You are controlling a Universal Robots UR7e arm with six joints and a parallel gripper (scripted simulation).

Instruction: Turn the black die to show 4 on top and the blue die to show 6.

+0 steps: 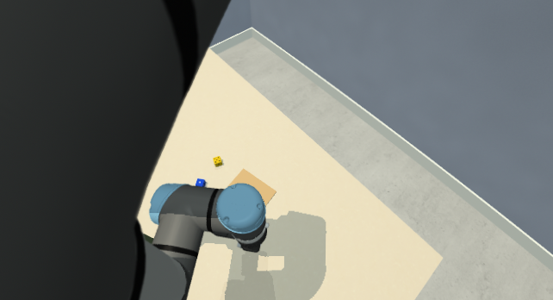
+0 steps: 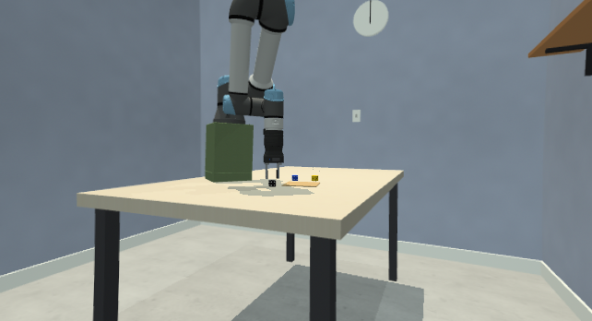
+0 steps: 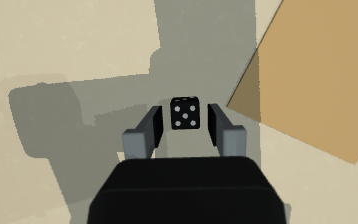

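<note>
Right now my hand is 40 mm above the black die. From my hand the other things lie so: tan mat (70 mm ahead, 120 mm to the left, 50 mm below); blue die (30 mm behind, 240 mm to the left, 40 mm below); yellow die (50 mm ahead, 280 mm to the left, 40 mm below).
</note>
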